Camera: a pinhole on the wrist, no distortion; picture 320 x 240 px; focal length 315.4 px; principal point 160.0 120.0 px. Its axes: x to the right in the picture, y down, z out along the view. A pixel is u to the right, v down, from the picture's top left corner.
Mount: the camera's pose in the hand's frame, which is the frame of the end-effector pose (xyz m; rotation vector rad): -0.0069 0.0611 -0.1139 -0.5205 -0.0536 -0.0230
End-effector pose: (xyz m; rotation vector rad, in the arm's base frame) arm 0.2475 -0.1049 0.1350 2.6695 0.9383 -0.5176
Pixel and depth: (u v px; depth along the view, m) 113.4 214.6 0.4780
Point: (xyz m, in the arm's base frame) 0.3967 -0.5575 0.0252
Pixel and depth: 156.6 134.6 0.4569
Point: 0.3556 -0.4515 -0.0570
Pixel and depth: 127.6 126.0 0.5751
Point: 0.3191 -0.5597 -0.1199
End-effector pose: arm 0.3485 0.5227 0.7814 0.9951 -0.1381 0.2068
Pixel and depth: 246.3 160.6 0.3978
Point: 0.3560 0.5134 1.1601
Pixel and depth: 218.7 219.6 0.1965
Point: 0.3202 0.6139 0.9745
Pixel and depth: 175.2 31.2 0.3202
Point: 0.3017 0.4204 1.0080
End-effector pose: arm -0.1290 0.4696 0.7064 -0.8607 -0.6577 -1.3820
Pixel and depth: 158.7 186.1 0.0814
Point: -0.0193 0.4301 0.6539
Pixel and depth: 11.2 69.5 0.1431
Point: -0.0237 0.5276 0.6337
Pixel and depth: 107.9 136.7 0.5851
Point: 0.2676 0.8435 0.7541
